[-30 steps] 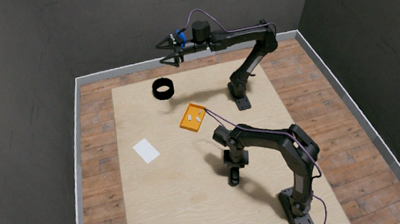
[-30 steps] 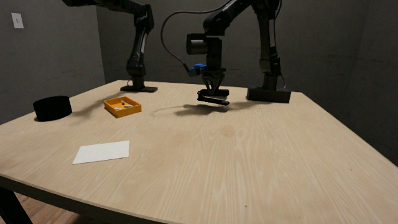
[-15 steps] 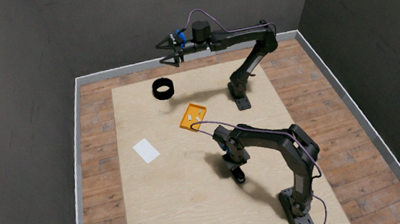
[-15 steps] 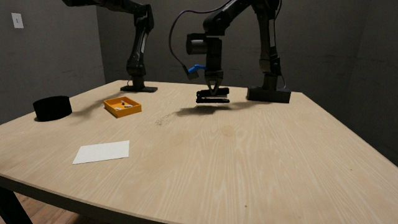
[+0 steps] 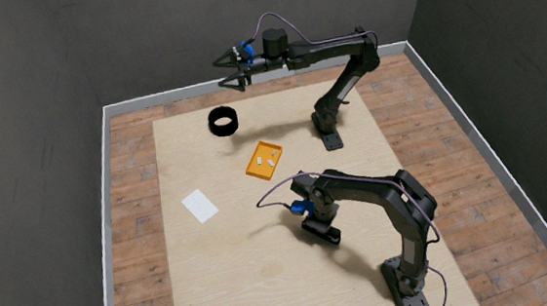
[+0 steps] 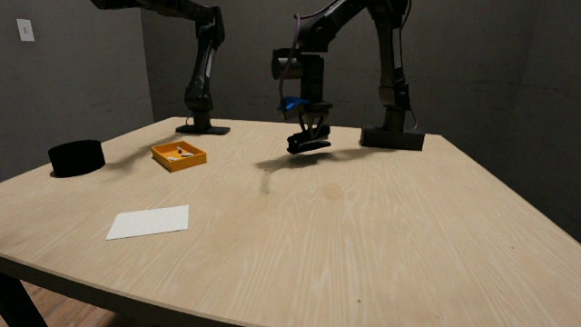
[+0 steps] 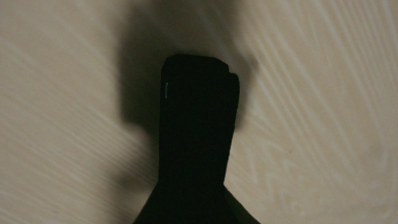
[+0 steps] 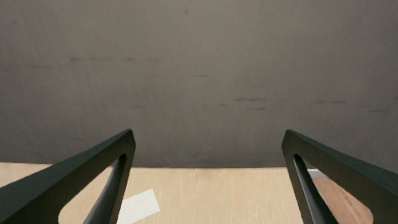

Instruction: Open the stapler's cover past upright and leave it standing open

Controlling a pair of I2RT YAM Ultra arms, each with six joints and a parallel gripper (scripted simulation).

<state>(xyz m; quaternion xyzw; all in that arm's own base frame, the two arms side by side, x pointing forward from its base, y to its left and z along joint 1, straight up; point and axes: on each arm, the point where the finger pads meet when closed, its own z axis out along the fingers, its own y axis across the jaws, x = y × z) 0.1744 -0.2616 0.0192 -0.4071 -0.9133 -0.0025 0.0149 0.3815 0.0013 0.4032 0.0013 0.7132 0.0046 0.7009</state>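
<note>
Now: left hand right at the stapler cover. Round my left hand: orange tray 340 mm to the right, 100 mm ahead, 50 mm below; white card 370 mm ahead, 230 mm to the right, 60 mm below; black stapler 10 mm below.
</note>
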